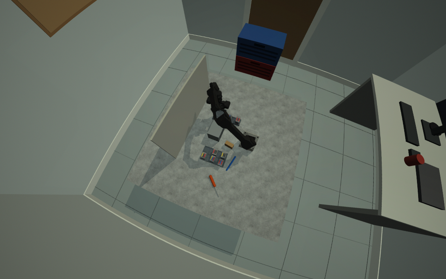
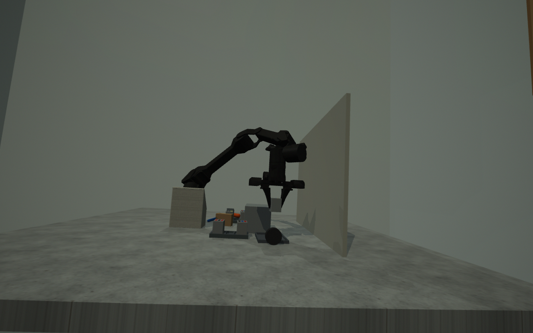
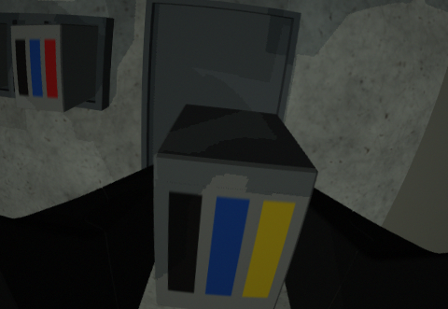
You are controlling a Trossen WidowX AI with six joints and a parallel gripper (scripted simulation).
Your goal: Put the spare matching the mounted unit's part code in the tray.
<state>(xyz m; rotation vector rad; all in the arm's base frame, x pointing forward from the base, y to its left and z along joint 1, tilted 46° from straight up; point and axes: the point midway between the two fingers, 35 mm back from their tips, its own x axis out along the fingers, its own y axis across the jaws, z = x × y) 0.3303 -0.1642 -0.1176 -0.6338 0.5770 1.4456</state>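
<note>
The dark tray is 100 mm below my gripper tip, 10 mm to the left of it and 10 mm behind it. Also, from my gripper tip: black tape roll 80 mm below, 70 mm to the right, 10 mm behind; grey mounted unit 180 mm to the left, 50 mm below, 50 mm behind; beige panel 180 mm ahead, 160 mm to the left, 120 mm above.
</note>
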